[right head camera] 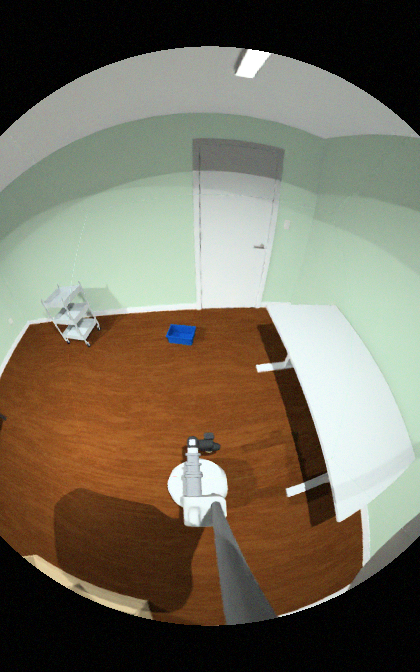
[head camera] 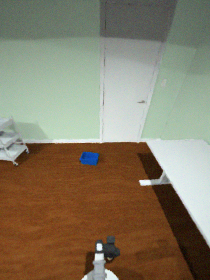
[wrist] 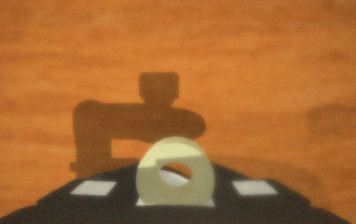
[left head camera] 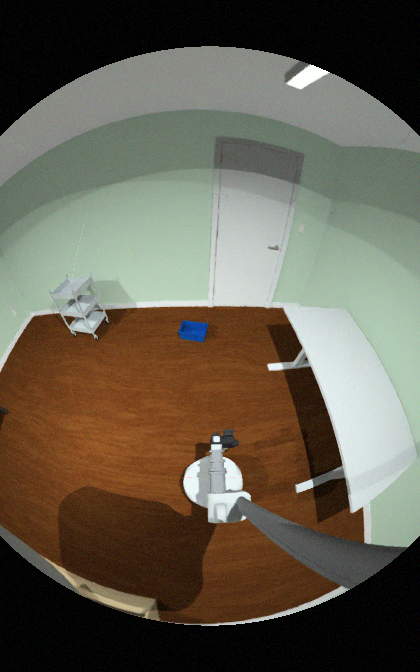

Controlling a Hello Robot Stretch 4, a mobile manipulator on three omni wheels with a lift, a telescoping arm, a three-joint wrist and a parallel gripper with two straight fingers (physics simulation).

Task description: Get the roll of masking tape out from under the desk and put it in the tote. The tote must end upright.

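Places are measured from the robot's base along level axes (x ahead, y left, z up), in metres.
Where they show: gripper, fingertip midpoint: point(wrist: 175, 177).
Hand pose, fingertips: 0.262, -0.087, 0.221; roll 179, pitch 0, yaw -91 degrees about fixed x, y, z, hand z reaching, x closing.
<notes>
Each offset is from my fingertips to the top centre of the thing, as dx, dy, dz. Level surfaces: height alone.
The roll of masking tape @(+0.005, +0.000, +0.022) point(wrist: 149, 177), a pale yellow ring, is held between the fingers of my gripper point(wrist: 175, 177) in the wrist view, above the wooden floor. In the head views my gripper point(head camera: 110, 251) point(left head camera: 230, 442) point(right head camera: 208, 446) is close in front of the round white base, with the roll mostly hidden beneath it. The blue tote @(+1.264, +0.256, -0.128) point(head camera: 89, 159) point(left head camera: 193, 332) point(right head camera: 181, 335) stands upright and open on the floor far ahead, slightly left, near the door wall. The white desk @(dz +0.471) point(head camera: 186, 162) point(left head camera: 350, 390) point(right head camera: 340, 390) is to the right, apart from the gripper.
The desk's white feet point(head camera: 150, 182) point(left head camera: 285, 366) point(right head camera: 270, 367) stick out onto the floor at right. A white wheeled cart point(left head camera: 72, 288) point(right head camera: 62, 296) stands at the far left. A closed white door point(head camera: 125, 90) is behind the tote. Light wooden furniture point(left head camera: 120, 600) is at the lower left.
</notes>
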